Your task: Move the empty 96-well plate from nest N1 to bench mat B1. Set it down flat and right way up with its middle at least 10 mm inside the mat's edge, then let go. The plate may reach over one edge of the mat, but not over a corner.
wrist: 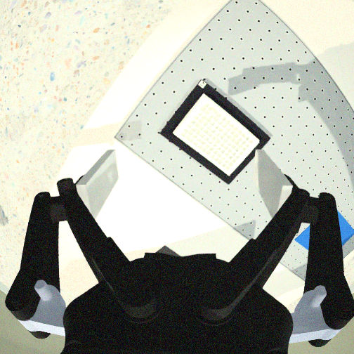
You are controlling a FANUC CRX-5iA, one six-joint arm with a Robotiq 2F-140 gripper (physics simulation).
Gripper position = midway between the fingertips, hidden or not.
In view: my gripper (pixel 184 163), a white 96-well plate (pixel 215 134) and a black nest (pixel 190 100).
